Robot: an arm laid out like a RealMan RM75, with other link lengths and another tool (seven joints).
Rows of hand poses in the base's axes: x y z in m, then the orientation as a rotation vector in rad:
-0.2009 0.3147 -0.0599 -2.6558 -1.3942 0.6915
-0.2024 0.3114 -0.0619 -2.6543 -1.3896 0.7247
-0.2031 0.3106 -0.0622 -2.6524 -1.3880 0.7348
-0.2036 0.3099 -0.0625 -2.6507 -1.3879 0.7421
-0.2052 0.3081 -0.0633 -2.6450 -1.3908 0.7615
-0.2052 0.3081 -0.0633 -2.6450 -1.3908 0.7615
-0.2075 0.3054 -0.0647 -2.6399 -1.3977 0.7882
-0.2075 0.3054 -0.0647 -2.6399 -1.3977 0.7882
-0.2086 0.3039 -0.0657 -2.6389 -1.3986 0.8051
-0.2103 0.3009 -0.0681 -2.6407 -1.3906 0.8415
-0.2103 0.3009 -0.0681 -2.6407 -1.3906 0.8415
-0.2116 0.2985 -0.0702 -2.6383 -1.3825 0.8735
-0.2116 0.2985 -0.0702 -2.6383 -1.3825 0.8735
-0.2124 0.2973 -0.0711 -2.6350 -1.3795 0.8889
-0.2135 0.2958 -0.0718 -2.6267 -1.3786 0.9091
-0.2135 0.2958 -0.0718 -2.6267 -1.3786 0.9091
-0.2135 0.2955 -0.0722 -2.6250 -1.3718 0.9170
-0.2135 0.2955 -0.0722 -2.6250 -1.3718 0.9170
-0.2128 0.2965 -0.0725 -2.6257 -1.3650 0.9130
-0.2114 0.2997 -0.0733 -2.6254 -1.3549 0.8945
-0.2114 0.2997 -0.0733 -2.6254 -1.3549 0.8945
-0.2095 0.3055 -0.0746 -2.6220 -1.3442 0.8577
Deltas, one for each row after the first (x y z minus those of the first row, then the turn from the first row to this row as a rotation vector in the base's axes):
-0.0015 -0.0033 -0.0020 -0.0140 0.0170 -0.0005
-0.0022 -0.0041 -0.0023 -0.0172 0.0229 -0.0006
-0.0027 -0.0048 -0.0026 -0.0195 0.0272 0.0000
-0.0043 -0.0066 -0.0034 -0.0256 0.0383 0.0040
-0.0043 -0.0066 -0.0034 -0.0256 0.0383 0.0040
-0.0066 -0.0093 -0.0048 -0.0369 0.0513 0.0110
-0.0066 -0.0093 -0.0048 -0.0369 0.0513 0.0110
-0.0077 -0.0108 -0.0058 -0.0450 0.0590 0.0130
-0.0094 -0.0138 -0.0082 -0.0632 0.0757 0.0105
-0.0094 -0.0138 -0.0082 -0.0632 0.0757 0.0105
-0.0107 -0.0162 -0.0103 -0.0763 0.0925 0.0080
-0.0107 -0.0162 -0.0103 -0.0763 0.0925 0.0080
-0.0115 -0.0174 -0.0112 -0.0814 0.1015 0.0077
-0.0126 -0.0189 -0.0119 -0.0859 0.1147 0.0097
-0.0126 -0.0189 -0.0119 -0.0859 0.1147 0.0097
-0.0126 -0.0192 -0.0123 -0.0874 0.1205 0.0061
-0.0126 -0.0192 -0.0123 -0.0874 0.1205 0.0061
-0.0119 -0.0182 -0.0126 -0.0843 0.1201 0.0012
-0.0105 -0.0150 -0.0134 -0.0720 0.1149 -0.0070
-0.0105 -0.0150 -0.0134 -0.0720 0.1149 -0.0070
-0.0086 -0.0092 -0.0147 -0.0477 0.1036 -0.0168

